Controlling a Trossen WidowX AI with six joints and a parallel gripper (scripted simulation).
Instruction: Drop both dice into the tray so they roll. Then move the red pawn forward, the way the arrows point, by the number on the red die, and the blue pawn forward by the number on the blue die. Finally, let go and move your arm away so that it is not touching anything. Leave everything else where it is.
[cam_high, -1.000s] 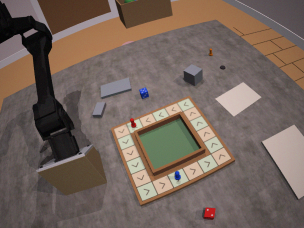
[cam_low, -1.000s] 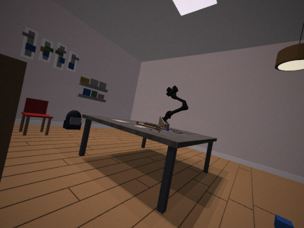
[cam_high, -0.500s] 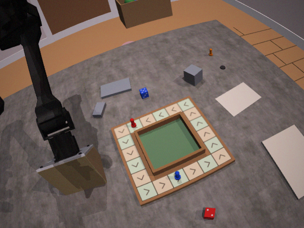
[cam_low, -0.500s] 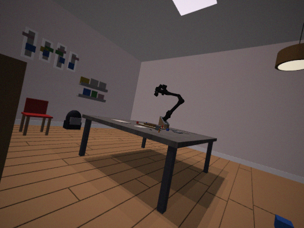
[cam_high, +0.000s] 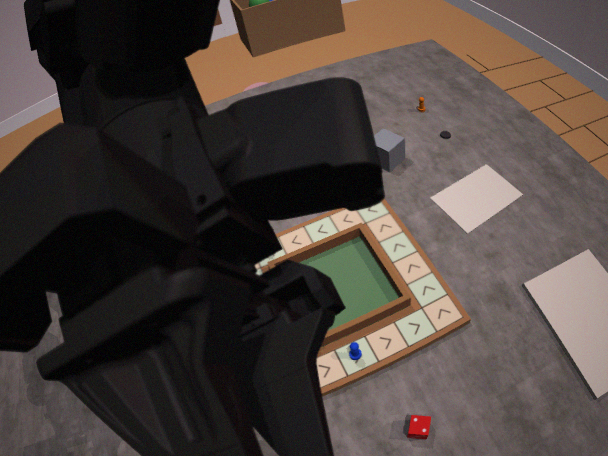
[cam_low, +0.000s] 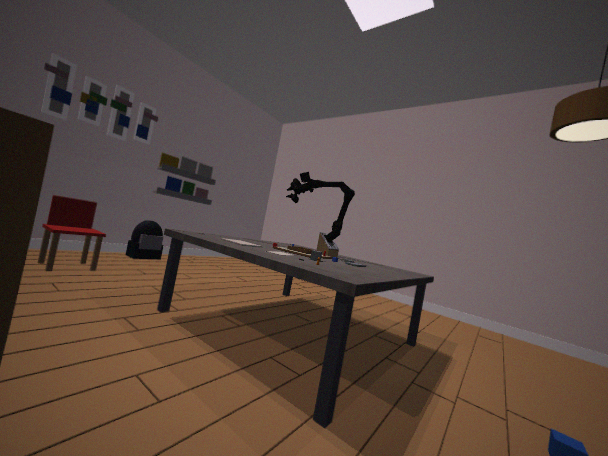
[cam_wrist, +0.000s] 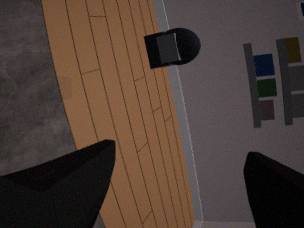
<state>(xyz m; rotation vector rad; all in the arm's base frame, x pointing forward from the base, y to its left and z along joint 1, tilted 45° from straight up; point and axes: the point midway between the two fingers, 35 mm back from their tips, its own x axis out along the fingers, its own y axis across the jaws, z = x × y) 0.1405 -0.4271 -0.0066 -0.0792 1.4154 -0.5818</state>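
My gripper tip is now 57 cm to the right of the die, 39 cm above it and 12 cm short of it. From my gripper tip the other things lie so: blue pawn (37 cm below, 22 cm to the left, 9 cm ahead); then green tray (40 cm below, 33 cm to the left, 11 cm ahead); then red pawn (44 cm to the left, 37 cm below, 4 cm ahead).
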